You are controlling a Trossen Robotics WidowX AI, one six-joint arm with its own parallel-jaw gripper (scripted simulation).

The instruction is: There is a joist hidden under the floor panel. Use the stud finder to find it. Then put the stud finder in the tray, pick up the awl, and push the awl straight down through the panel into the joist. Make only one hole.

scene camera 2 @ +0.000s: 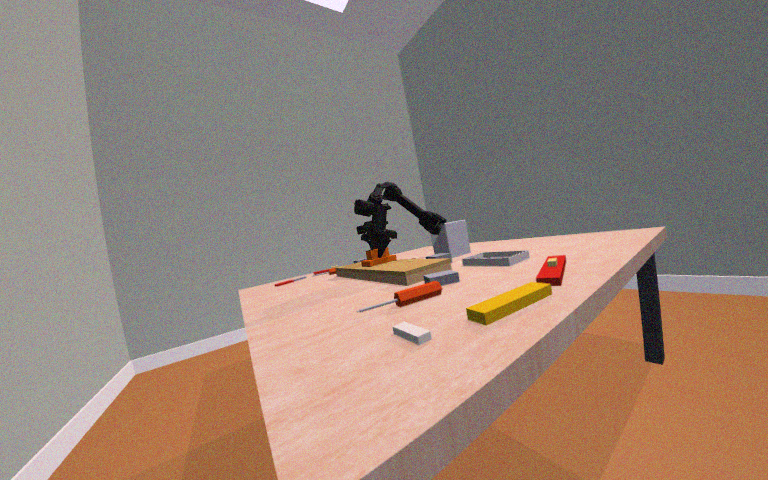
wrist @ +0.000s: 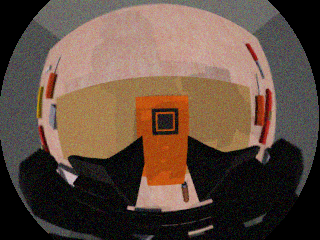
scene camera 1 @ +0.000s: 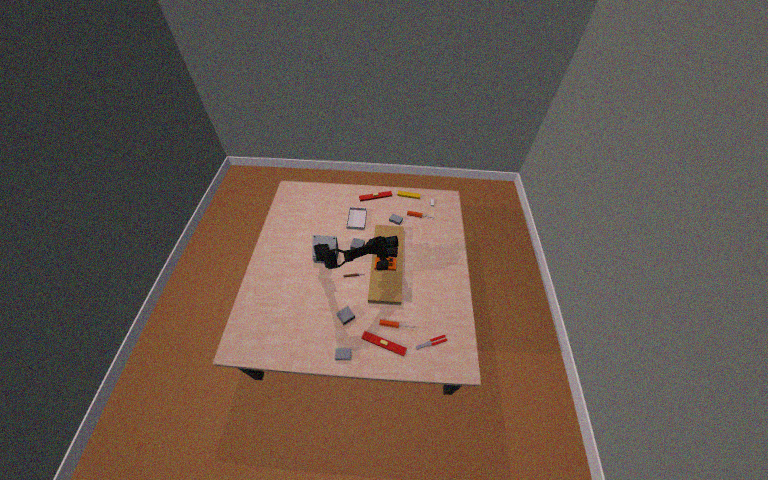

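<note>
My own gripper [scene camera 2: 376,257] is there to be seen, and the wrist view shows me the gripper [wrist: 163,136] too. I can also see a stud finder [wrist: 165,150], together with a yellow bar [scene camera 2: 486,312].
</note>
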